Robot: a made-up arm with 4 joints.
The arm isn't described. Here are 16 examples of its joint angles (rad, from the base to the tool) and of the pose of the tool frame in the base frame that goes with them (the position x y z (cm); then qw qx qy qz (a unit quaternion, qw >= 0)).
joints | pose
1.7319 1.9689 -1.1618 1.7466 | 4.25 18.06 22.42 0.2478 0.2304 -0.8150 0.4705
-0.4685 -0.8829 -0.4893 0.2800 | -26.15 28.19 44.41 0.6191 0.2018 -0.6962 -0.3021
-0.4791 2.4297 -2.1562 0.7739 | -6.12 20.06 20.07 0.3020 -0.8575 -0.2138 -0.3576
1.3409 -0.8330 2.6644 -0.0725 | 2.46 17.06 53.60 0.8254 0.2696 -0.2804 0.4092
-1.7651 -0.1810 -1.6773 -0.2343 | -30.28 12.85 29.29 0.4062 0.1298 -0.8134 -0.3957
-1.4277 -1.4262 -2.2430 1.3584 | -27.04 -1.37 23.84 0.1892 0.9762 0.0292 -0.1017
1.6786 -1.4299 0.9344 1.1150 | 14.69 14.28 50.98 0.8070 0.1714 -0.0608 -0.5619
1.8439 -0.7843 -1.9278 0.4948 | 5.67 -1.69 47.94 0.3645 0.4125 -0.0191 0.8346
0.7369 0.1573 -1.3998 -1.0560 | 8.41 12.35 44.66 0.4197 -0.8219 0.1220 -0.3653
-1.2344 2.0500 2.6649 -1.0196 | -12.33 25.54 24.66 0.7285 0.5218 0.2112 0.3904
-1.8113 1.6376 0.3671 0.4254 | -14.52 20.96 11.03 0.7758 -0.6155 -0.0407 0.1324
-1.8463 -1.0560 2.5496 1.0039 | -22.67 -6.46 17.91 0.0413 0.7256 0.2424 -0.6427
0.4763 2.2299 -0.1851 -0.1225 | -2.62 31.94 25.59 0.6694 -0.1737 0.7204 0.0529
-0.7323 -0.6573 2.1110 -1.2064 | -31.69 20.61 31.22 0.0715 -0.1714 0.5992 -0.7788
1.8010 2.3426 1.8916 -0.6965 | 11.32 12.52 24.11 0.0424 0.8424 0.1993 -0.4988
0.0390 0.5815 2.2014 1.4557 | -5.11 29.69 49.00 0.4903 0.1542 0.7063 0.4867
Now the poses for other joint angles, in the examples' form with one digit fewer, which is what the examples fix.
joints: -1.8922 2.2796 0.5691 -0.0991
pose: -10.2 14.2 7.8 0.676 -0.696 0.127 0.206
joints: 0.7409 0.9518 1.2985 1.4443
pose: 13.4 21.8 41.8 0.368 0.502 0.783 -0.001
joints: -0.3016 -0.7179 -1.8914 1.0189
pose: -23.1 21.6 47.5 0.210 0.527 -0.400 -0.720
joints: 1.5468 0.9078 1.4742 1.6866
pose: 17.6 4.8 33.5 0.017 0.749 0.661 0.041
